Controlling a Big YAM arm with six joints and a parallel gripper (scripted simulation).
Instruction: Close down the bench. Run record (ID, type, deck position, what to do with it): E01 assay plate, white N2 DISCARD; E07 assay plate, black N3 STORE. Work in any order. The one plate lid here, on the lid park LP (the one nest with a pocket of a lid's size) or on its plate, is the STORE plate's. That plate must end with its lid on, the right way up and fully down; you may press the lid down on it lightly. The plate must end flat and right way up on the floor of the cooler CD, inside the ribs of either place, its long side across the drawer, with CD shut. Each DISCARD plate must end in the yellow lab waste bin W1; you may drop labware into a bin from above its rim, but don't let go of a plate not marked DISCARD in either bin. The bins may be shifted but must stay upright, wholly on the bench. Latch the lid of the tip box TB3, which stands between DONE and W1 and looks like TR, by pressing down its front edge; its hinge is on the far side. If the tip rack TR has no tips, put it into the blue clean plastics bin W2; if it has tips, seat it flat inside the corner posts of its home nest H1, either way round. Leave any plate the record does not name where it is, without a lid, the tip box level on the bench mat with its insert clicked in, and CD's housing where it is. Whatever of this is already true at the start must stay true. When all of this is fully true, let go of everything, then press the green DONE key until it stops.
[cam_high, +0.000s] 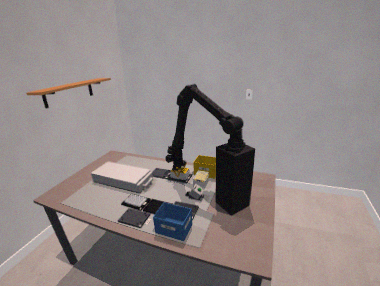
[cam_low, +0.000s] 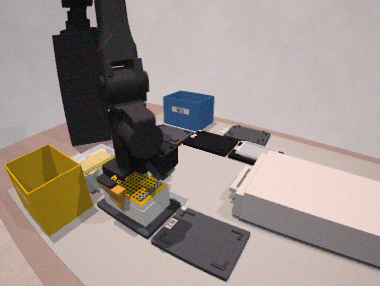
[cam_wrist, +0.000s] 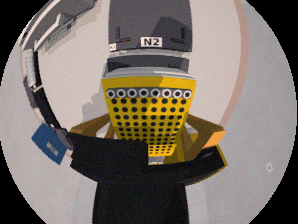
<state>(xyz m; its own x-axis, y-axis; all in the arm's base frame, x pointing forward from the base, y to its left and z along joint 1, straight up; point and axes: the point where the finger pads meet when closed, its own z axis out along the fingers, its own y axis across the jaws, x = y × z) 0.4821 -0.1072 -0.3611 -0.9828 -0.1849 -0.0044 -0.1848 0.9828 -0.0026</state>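
Right now my hand is 1 cm to the left of the tip rack TR and 1 cm below it. Round my hand: DONE key block: 24 cm behind, 15 cm to the left, 1 cm above; yellow bin W1: 16 cm to the right, 15 cm behind; plate lid: 25 cm ahead, 24 cm to the left, 1 cm below.
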